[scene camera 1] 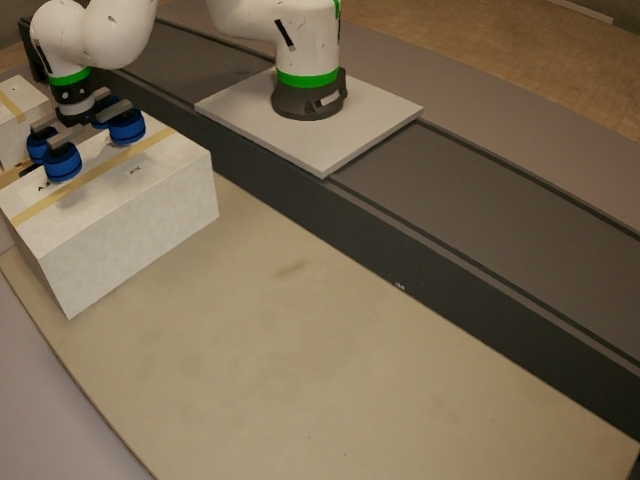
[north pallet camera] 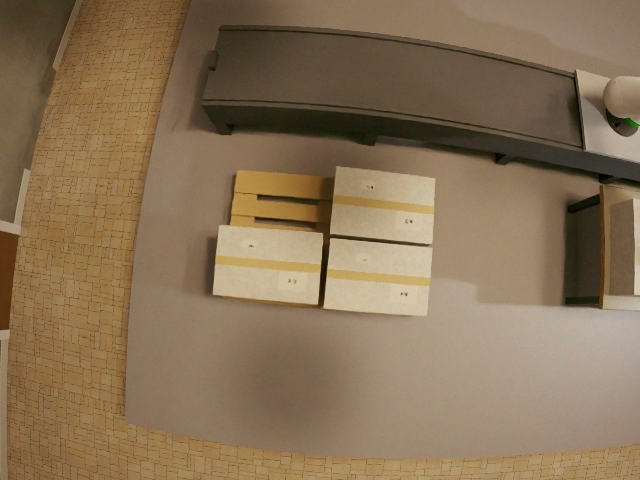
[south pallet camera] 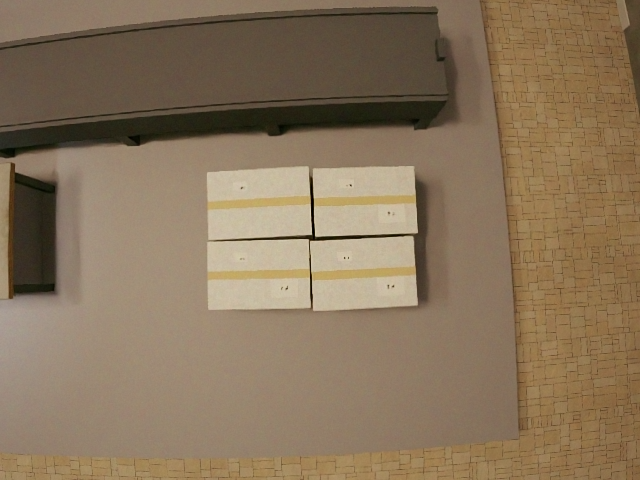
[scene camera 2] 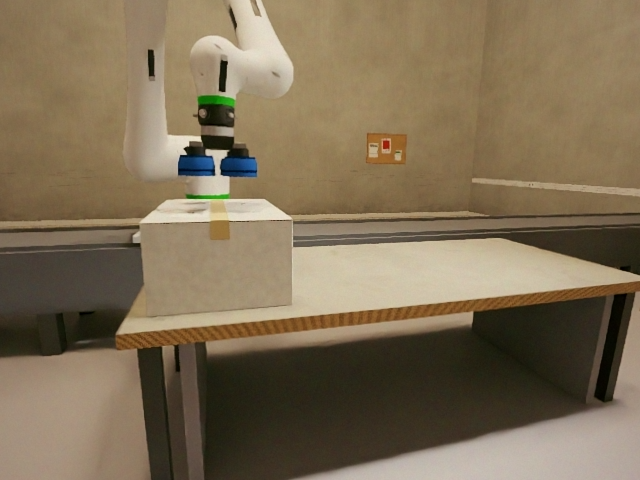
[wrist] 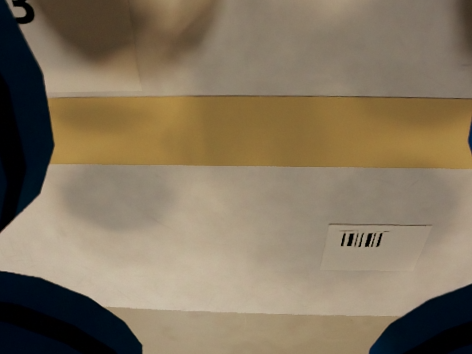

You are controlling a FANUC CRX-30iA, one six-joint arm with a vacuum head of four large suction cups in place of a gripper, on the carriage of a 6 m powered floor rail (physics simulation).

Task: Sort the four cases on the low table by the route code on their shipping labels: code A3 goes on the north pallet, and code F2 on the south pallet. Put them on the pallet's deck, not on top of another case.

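Places are measured from the arm's base along level axes (x left, y back, z up), in metres.
Pixels of known places: end effector, tool point: (scene camera 1: 86,143) (scene camera 2: 217,175) (wrist: 255,255); arm's base, origin of the base link: (scene camera 1: 307,102).
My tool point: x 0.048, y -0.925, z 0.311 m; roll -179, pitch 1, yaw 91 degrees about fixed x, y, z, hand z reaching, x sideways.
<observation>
Ahead of a thing's pixels: the offset from my tool point to its top centre. Level surfaces: height alone.
One white case @(dx -0.003, dy -0.001, dz -0.104 m) (scene camera 1: 129,227) (scene camera 2: 217,268) (north pallet camera: 622,248) (wrist: 225,210) with a tan tape strip stands at one end of the low table @(dz -0.351 m) (scene camera 1: 336,361) (scene camera 2: 439,273). Its label shows a "3" in the wrist view; the rest is cut off. My vacuum gripper (scene camera 1: 84,139) (scene camera 2: 217,166) is open and empty, its blue cups hanging a short way above this case. The north pallet (north pallet camera: 279,184) bears three cases @(dx -1.698, dy +0.136, dz -0.469 m) (north pallet camera: 381,224) @(dx -1.694, dy -0.265, dz -0.480 m) (north pallet camera: 377,302) (north pallet camera: 266,286); its upper left deck is bare. Four cases (south pallet camera: 258,222) (south pallet camera: 364,224) (south pallet camera: 258,297) (south pallet camera: 361,297) stand two by two, hiding the south pallet. Their codes are too small to read.
The dark floor rail (scene camera 1: 465,206) (north pallet camera: 387,77) (south pallet camera: 232,67) runs along the table and past both pallets. The arm stands on the pale carriage plate (scene camera 1: 372,124) (north pallet camera: 594,129) beside the table. A pin board (scene camera 2: 386,157) hangs on the back wall.
</observation>
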